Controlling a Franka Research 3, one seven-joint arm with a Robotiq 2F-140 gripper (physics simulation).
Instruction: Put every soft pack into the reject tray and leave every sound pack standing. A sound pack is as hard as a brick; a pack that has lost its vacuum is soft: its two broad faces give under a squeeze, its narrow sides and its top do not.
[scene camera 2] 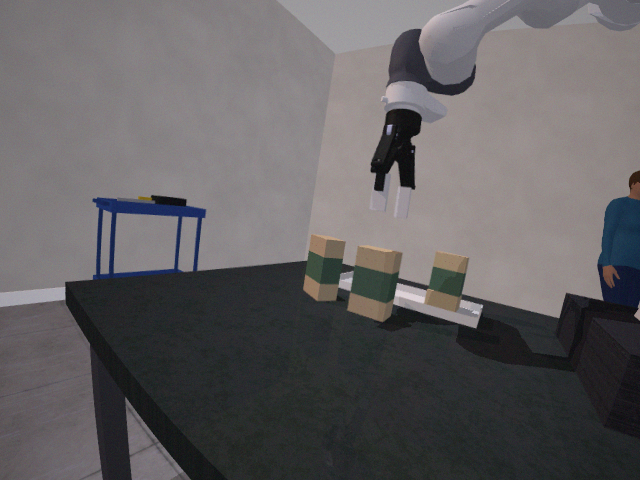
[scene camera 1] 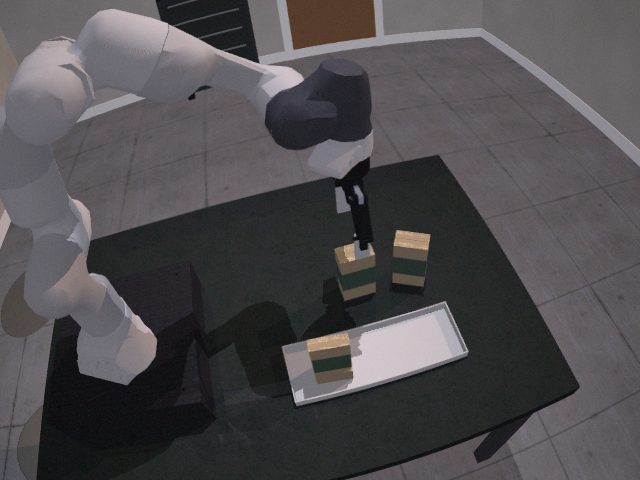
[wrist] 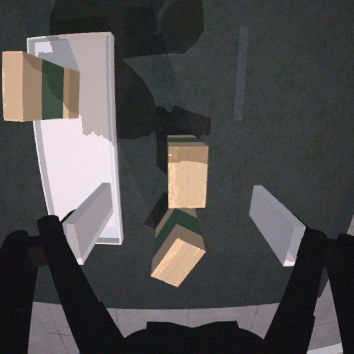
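Note:
Three tan packs with green bands stand upright. One pack (scene camera 1: 330, 365) (scene camera 2: 447, 281) (wrist: 52, 90) stands in the white reject tray (scene camera 1: 405, 343) (scene camera 2: 470, 316) (wrist: 75, 160), at the end nearer the arm's base. A second pack (scene camera 1: 356, 277) (scene camera 2: 373, 284) (wrist: 187, 184) stands on the table beside the tray. A third pack (scene camera 1: 410, 266) (scene camera 2: 324, 269) (wrist: 178, 262) stands beyond the second, turned at an angle to it. My gripper (scene camera 1: 352, 231) (scene camera 2: 390, 206) (wrist: 181, 198) is open and empty, above the tops of the two table packs. Softness cannot be told from these frames.
The dark table (scene camera 1: 248, 242) (scene camera 2: 258, 372) bears the packs and tray. A dark block (scene camera 1: 149, 294) (scene camera 2: 615, 351) lies by the arm's base. A blue cart (scene camera 2: 155, 207) stands behind the table, and a person (scene camera 2: 620, 232) stands at the right in scene camera 2.

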